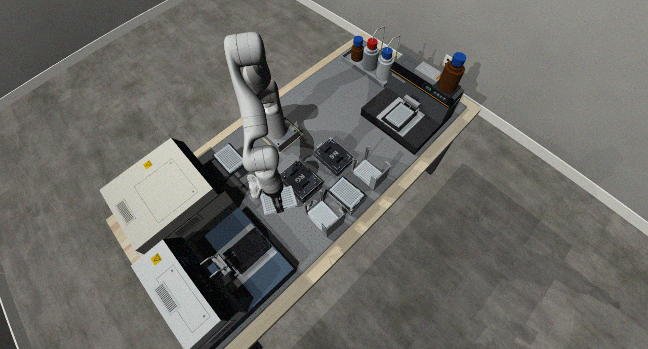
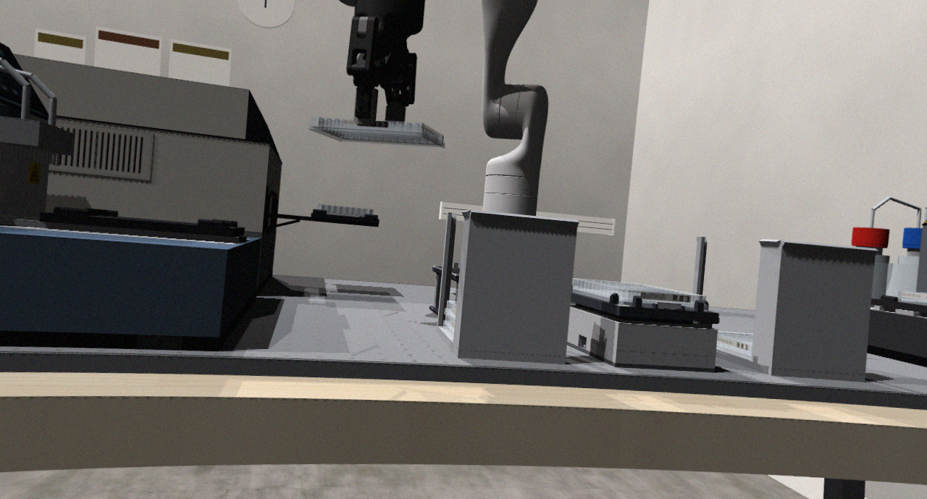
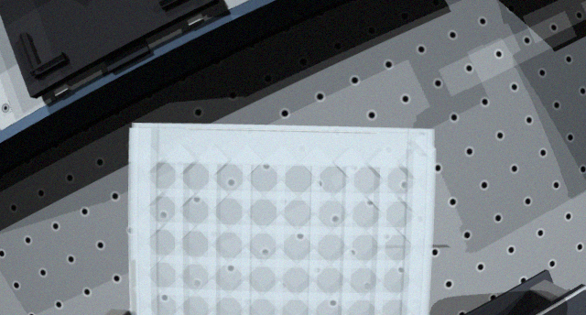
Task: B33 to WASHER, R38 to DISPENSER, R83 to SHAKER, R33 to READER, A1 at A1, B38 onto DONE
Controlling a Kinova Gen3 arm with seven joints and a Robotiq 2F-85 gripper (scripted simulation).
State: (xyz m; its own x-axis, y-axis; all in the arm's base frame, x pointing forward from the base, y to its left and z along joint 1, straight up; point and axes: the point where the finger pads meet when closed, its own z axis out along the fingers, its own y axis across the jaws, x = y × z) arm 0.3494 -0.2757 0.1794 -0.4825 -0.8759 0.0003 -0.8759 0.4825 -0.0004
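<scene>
The washer manifold lies 2 cm ahead of my hand, 31 cm to the right of it and 6 cm below it. The rest, counted from my hand: RG nest: 7 cm behind, 16 cm to the left, 16 cm below; plate B38: 13 cm ahead, 11 cm to the left, 19 cm below; plate B33: 1 cm below.
</scene>
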